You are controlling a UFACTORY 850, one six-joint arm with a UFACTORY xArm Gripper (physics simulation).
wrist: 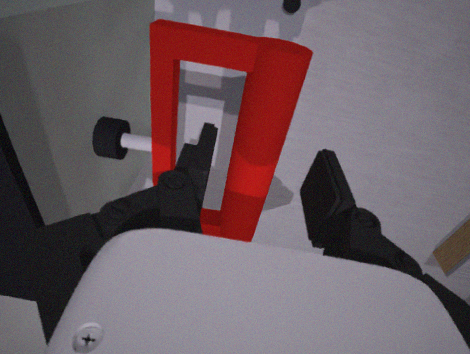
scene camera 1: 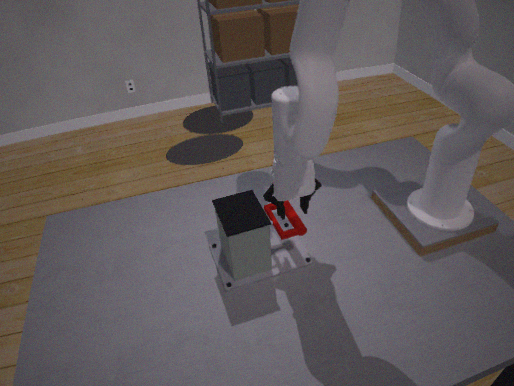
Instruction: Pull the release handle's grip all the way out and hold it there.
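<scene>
The release handle is a red rectangular frame with a thick round grip bar [scene camera 1: 298,221] [wrist: 270,115] on its outer side. A pale rod [wrist: 136,142] with a black collar [wrist: 111,137] joins it to a grey-green housing [scene camera 1: 245,252] [wrist: 75,75] with a black top. My gripper [scene camera 1: 294,214] [wrist: 262,159] is partly open around the grip bar. In the wrist view, one finger reaches over the frame's opening, between housing side and grip; the other is outside the bar, with a gap. Nothing is clamped. How deep the fingertips reach is hard to tell.
The housing stands on a pale base plate [scene camera 1: 224,272] with black bolts, on a grey mat [scene camera 1: 125,300]. The arm's base stands on a wood-edged block [scene camera 1: 400,227] [wrist: 454,247] to the right. A shelf rack [scene camera 1: 206,50] with boxes is at the back.
</scene>
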